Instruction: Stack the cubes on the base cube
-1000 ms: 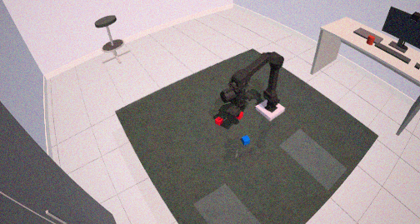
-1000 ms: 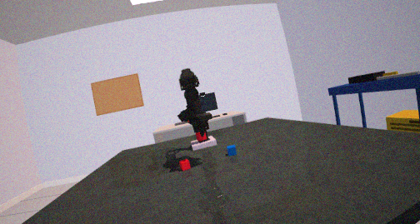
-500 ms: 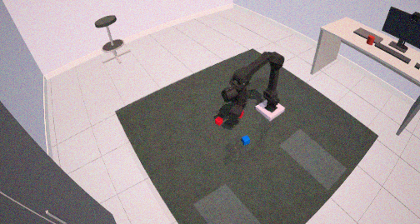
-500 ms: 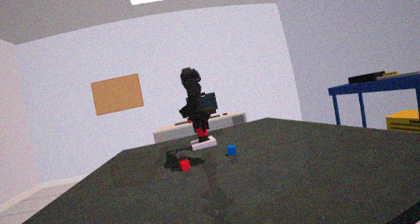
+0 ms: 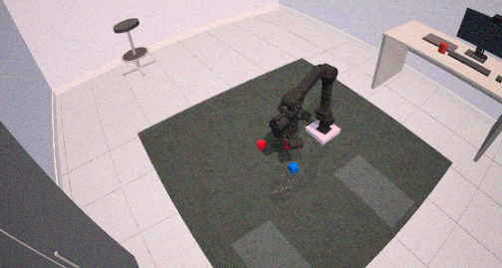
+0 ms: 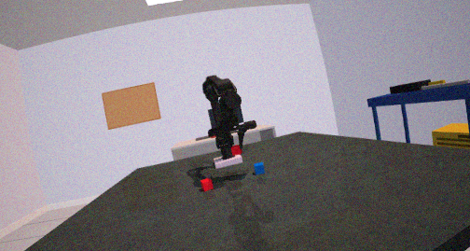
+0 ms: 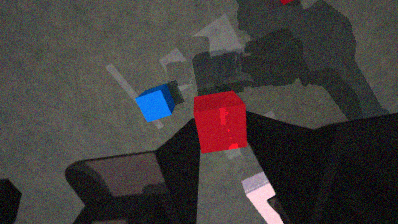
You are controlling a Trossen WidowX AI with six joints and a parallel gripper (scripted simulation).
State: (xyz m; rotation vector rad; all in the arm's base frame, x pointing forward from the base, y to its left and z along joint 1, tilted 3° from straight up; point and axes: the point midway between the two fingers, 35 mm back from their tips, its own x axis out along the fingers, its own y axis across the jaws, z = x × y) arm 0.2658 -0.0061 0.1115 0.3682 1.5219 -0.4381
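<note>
The blue base cube lies 9 cm below my gripper tip, 7 cm to the left of it and 3 cm ahead of it.
</note>
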